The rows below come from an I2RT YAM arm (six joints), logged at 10 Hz.
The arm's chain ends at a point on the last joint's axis. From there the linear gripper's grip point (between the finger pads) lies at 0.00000 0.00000 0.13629 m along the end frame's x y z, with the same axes.
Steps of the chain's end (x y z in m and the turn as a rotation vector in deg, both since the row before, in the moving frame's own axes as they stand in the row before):
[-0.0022 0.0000 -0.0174 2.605 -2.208 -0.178]
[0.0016 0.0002 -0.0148 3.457 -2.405 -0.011]
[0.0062 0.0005 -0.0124 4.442 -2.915 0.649]
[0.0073 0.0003 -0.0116 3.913 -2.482 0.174]
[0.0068 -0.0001 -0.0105 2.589 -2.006 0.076]
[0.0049 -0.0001 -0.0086 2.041 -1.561 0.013]
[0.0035 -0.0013 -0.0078 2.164 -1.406 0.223]
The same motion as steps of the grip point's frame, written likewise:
[-0.0075 -0.0062 -0.0176 2.605 -2.208 -0.178]
[-0.0041 -0.0080 -0.0152 3.457 -2.405 -0.011]
[-0.0007 -0.0101 -0.0130 4.442 -2.915 0.649]
[0.0014 -0.0090 -0.0120 3.913 -2.482 0.174]
[0.0020 -0.0063 -0.0107 2.589 -2.006 0.076]
[0.0012 -0.0050 -0.0087 2.041 -1.561 0.013]
[0.0002 -0.0065 -0.0079 2.164 -1.406 0.223]

